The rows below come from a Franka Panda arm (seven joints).
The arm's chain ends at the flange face. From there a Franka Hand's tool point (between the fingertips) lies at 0.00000 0.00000 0.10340 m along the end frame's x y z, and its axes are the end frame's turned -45 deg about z.
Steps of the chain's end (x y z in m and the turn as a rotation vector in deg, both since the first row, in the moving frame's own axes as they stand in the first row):
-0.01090 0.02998 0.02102 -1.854 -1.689 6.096
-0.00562 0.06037 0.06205 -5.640 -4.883 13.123
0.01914 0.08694 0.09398 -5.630 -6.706 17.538
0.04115 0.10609 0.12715 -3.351 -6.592 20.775
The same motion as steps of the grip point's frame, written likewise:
-0.03343 0.01346 0.02092 -0.117 -2.505 6.096
-0.06005 0.03814 0.06118 -0.535 -7.441 13.123
-0.06317 0.07128 0.09278 0.761 -8.723 17.538
-0.05756 0.09781 0.12630 2.292 -7.031 20.775

